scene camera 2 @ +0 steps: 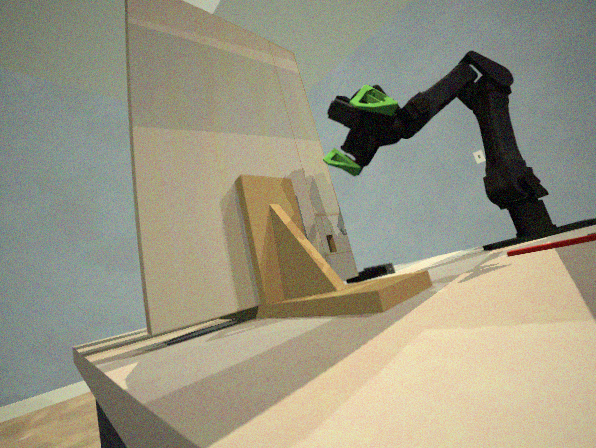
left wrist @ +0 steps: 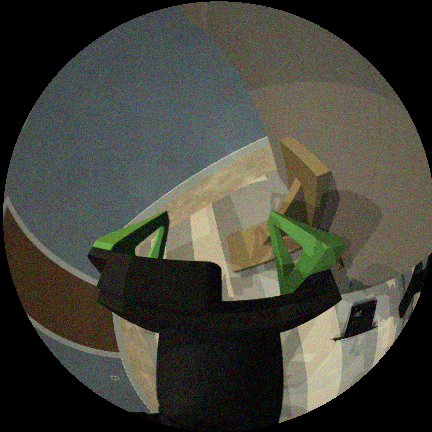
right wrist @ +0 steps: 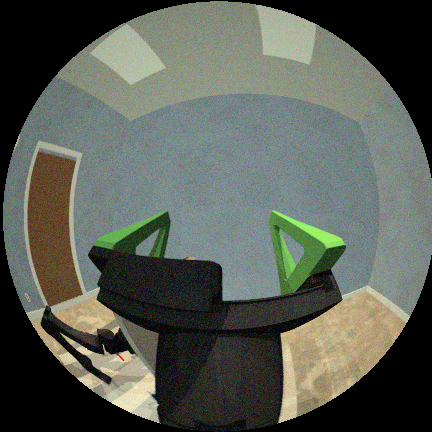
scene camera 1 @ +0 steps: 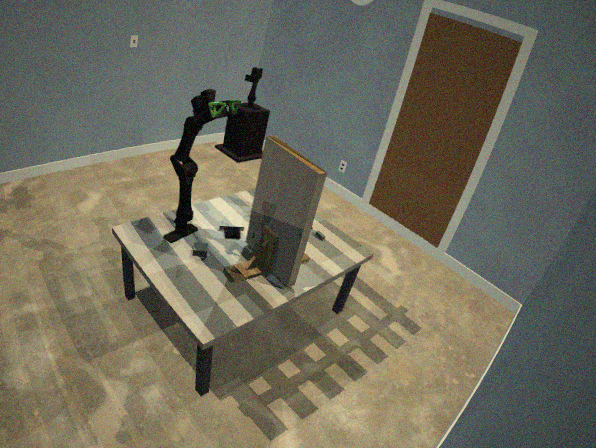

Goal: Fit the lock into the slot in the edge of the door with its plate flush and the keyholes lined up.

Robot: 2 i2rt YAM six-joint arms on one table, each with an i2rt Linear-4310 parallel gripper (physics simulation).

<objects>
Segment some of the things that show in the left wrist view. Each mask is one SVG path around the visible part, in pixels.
My left gripper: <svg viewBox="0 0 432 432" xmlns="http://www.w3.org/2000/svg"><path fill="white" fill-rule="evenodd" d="M97 238L87 254L90 262L101 273L96 285L99 288L96 301L129 322L158 333L156 398L158 404L160 404L161 413L174 421L193 427L200 425L206 420L235 420L236 423L246 428L261 424L279 413L283 397L283 363L279 332L294 328L316 317L341 300L336 282L329 269L344 250L345 244L340 237L294 220L277 211L270 210L267 223L280 295L229 301L222 300L221 267L211 261L163 259L169 226L166 210ZM279 228L297 241L303 248L303 252L295 265L285 247ZM158 228L147 257L136 256L134 252L135 246Z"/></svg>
A dark lock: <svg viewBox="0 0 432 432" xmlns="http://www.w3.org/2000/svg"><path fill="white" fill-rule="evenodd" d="M377 299L351 306L344 336L332 338L332 340L339 341L351 338L378 327L371 327Z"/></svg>
</objects>
